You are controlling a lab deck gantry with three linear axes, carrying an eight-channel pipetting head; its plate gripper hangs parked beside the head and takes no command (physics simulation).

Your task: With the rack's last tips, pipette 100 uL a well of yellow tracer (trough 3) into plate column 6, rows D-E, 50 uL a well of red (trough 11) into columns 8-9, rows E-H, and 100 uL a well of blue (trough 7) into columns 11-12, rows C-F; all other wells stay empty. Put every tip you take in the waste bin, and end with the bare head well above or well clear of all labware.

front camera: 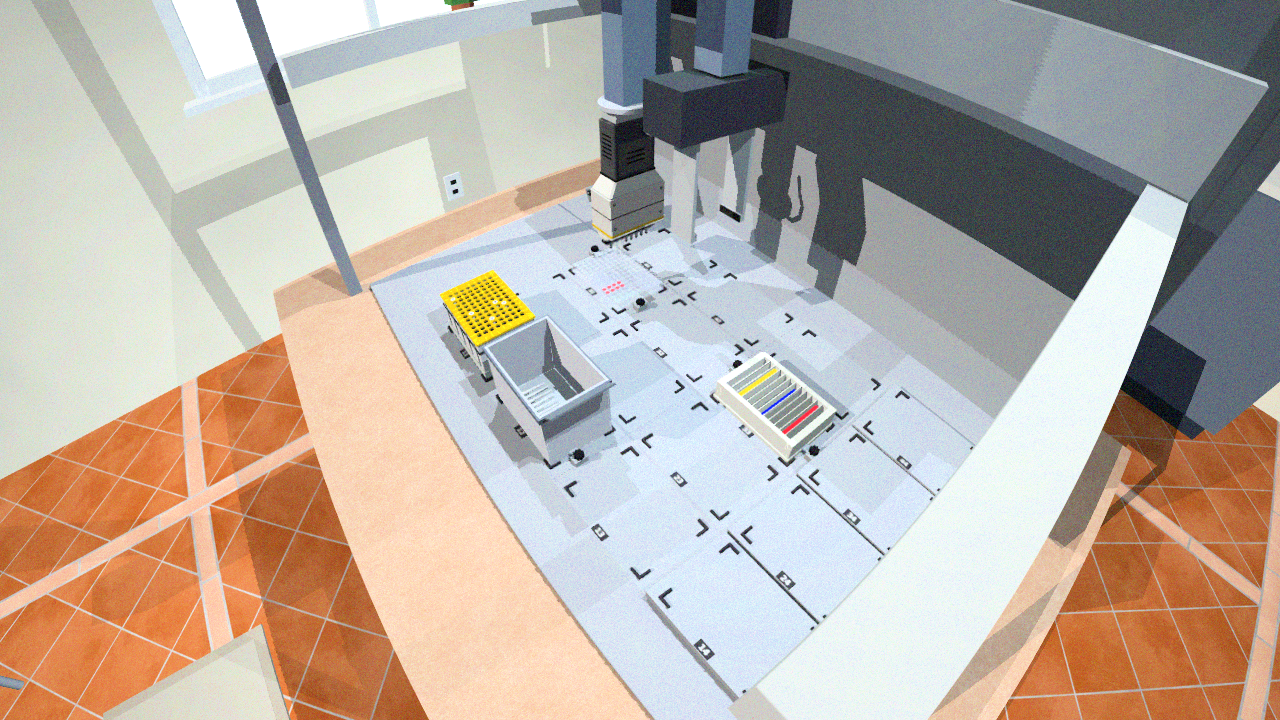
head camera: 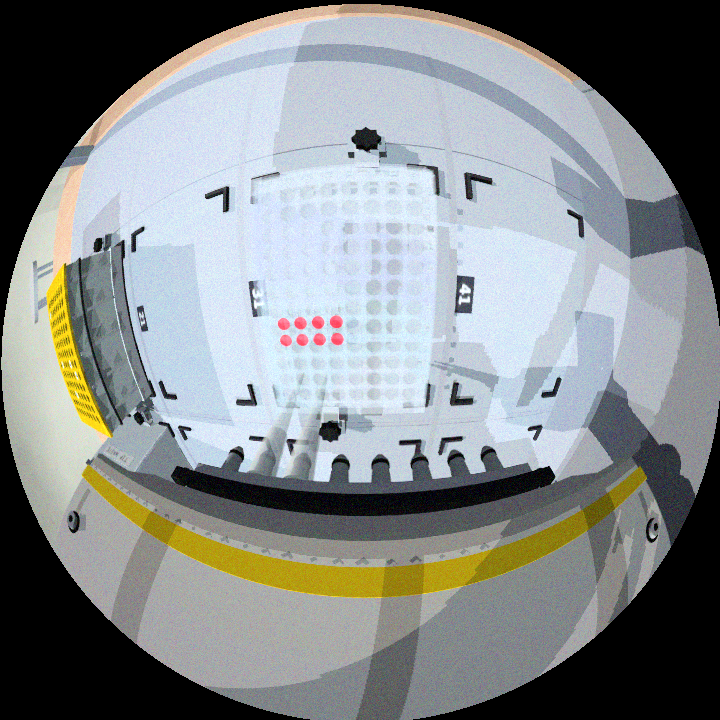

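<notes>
The pipetting head (front camera: 628, 204) hangs over the back of the deck, above the clear plate (front camera: 640, 280) (head camera: 263, 225). In the head view two pale tips (head camera: 287, 448) sit side by side on its second and third nozzles from the left, with no colour seen in them; the other nozzles are bare. Eight red wells (front camera: 613, 287) (head camera: 310, 331) form two lines of four, in columns 8-9, rows E-H. No yellow or blue shows in the plate. The trough block (front camera: 750, 426) holds yellow (front camera: 759, 382), blue (front camera: 777, 400) and red (front camera: 800, 418). The parked plate gripper (front camera: 709, 225) is open and empty.
The yellow tip rack (front camera: 491, 276) (head camera: 59, 282) stands at the left, mostly holes with several pale spots. The tall grey waste bin (front camera: 572, 438) stands right beside it. Black clamp knobs (head camera: 366, 139) (head camera: 329, 430) flank the plate. A dark wall runs behind the deck.
</notes>
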